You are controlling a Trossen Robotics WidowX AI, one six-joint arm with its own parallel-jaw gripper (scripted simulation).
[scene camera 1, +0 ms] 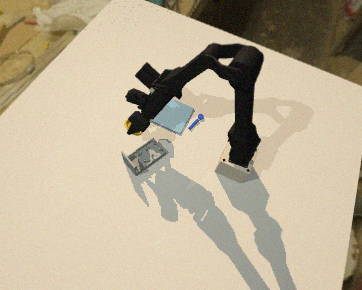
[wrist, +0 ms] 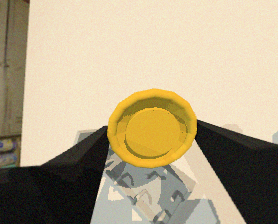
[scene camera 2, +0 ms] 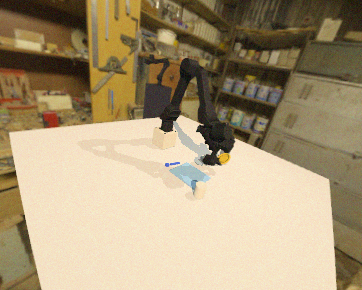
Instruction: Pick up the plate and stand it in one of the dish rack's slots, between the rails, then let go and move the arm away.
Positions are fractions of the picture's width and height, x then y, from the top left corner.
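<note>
My gripper (scene camera 1: 0.36,0.45), which you'd also find in the wrist view (wrist: 0.54,0.57), is holding a yellow plate (wrist: 0.55,0.57). There's a grey dish rack (scene camera 1: 0.40,0.54) here too, and a light blue mat (scene camera 1: 0.48,0.40).
</note>
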